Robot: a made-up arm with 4 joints.
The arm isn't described. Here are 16 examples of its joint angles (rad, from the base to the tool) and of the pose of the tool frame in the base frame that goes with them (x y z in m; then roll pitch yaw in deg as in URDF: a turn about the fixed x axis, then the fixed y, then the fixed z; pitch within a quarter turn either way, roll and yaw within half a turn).
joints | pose
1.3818 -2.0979 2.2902 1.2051 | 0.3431 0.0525 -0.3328 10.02 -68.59 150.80
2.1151 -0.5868 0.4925 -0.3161 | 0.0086 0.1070 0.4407 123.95 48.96 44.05
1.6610 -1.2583 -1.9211 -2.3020 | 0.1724 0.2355 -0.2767 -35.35 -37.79 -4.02
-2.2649 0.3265 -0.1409 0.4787 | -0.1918 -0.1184 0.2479 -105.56 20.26 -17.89
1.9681 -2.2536 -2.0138 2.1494 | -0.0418 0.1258 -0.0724 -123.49 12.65 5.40
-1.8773 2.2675 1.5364 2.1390 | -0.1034 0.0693 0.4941 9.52 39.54 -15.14
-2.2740 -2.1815 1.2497 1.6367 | 0.5189 0.0449 0.2474 -134.73 12.58 -169.09
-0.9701 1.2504 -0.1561 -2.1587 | 0.1639 -0.3864 0.2331 -137.11 54.47 73.65
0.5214 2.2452 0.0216 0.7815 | 0.1872 -0.2618 -0.2910 25.54 -23.31 131.41
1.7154 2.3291 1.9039 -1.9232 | -0.1168 0.3162 -0.3943 -11.11 -24.09 -3.73
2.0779 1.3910 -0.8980 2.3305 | 0.2508 0.1541 -0.0847 3.35 -41.16 -150.94
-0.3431 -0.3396 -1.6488 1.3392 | 0.0859 -0.2286 0.0233 71.45 18.96 74.13
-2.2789 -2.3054 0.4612 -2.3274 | 0.4075 -0.2612 0.0645 -0.73 -16.15 165.64
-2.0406 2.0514 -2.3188 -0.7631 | 0.0136 -0.3303 0.0871 102.82 -57.14 128.20
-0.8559 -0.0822 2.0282 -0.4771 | 0.1929 -0.0105 -0.3815 3.28 -40.38 -132.41
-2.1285 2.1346 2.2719 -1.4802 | -0.2719 -0.0789 0.4750 152.99 -6.67 4.18
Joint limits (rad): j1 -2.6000..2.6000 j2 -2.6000..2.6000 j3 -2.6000..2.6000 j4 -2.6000..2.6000
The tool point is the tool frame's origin. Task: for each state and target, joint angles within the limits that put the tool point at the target. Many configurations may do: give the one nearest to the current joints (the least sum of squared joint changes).
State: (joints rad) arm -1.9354 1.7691 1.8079 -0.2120
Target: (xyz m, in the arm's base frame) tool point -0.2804 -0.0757 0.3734
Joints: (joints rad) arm -2.4079 1.7124 1.7272 -0.2401
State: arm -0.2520 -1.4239 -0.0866 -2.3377
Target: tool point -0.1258 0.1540 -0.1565
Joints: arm 0.0103 -0.8527 0.1864 -2.1815
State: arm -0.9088 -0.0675 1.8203 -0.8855
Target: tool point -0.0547 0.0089 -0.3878
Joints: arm -0.8036 0.1446 1.7331 -1.0968
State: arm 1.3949 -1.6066 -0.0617 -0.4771
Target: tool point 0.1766 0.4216 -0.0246
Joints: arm 0.5971 -1.0466 0.7170 -0.8322
